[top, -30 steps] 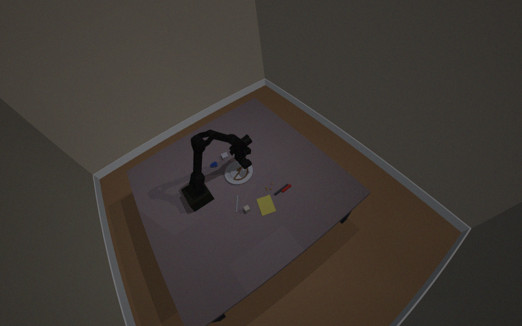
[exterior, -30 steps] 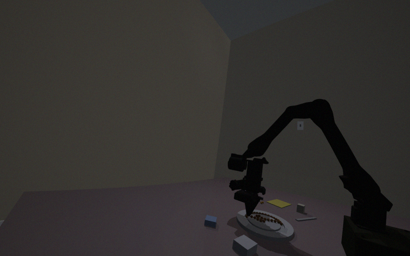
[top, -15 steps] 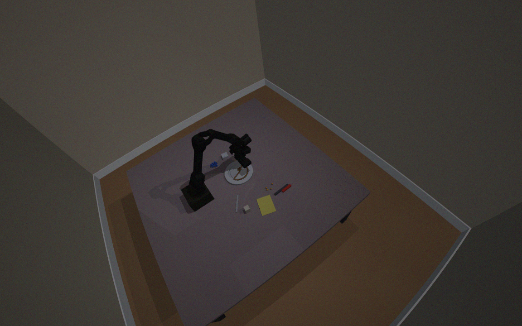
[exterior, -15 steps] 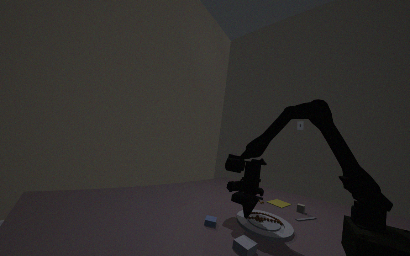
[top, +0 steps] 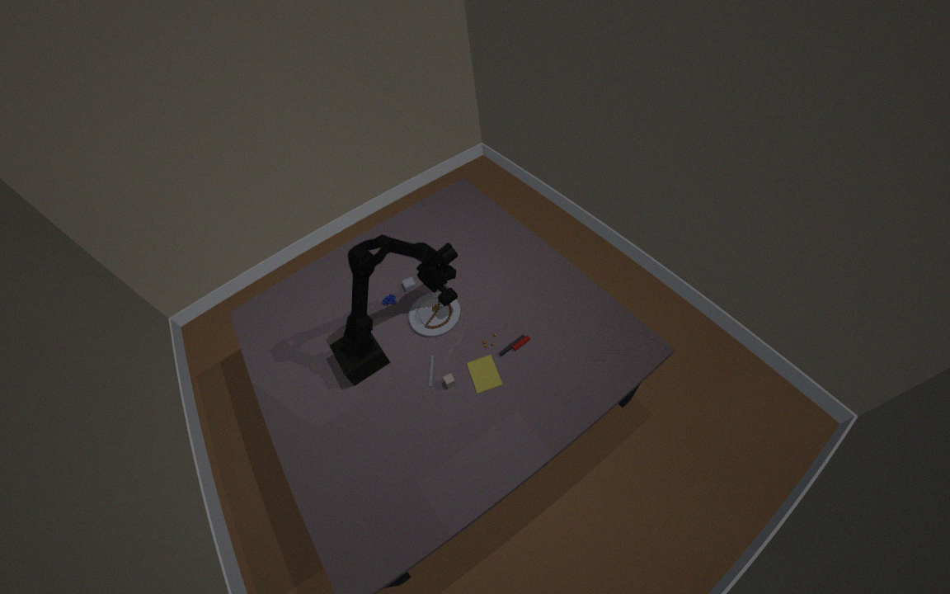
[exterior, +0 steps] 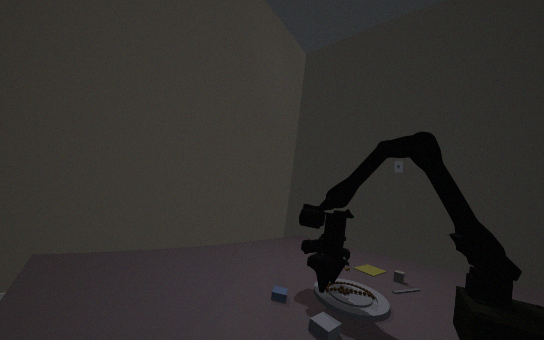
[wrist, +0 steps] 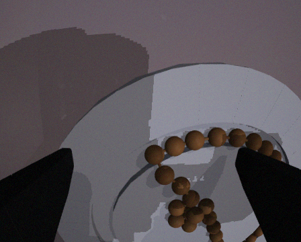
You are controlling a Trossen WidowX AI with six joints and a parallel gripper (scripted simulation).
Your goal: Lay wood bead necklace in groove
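My gripper tip is now 60 mm past the round bead board, 30 mm to the left of it and 10 mm above it. Round my gripper tip: grey block (160 mm to the left, 50 mm behind, 10 mm below); blue block (110 mm to the left, 90 mm ahead, 10 mm below); thin stick (210 mm to the right, 210 mm behind, 20 mm below).
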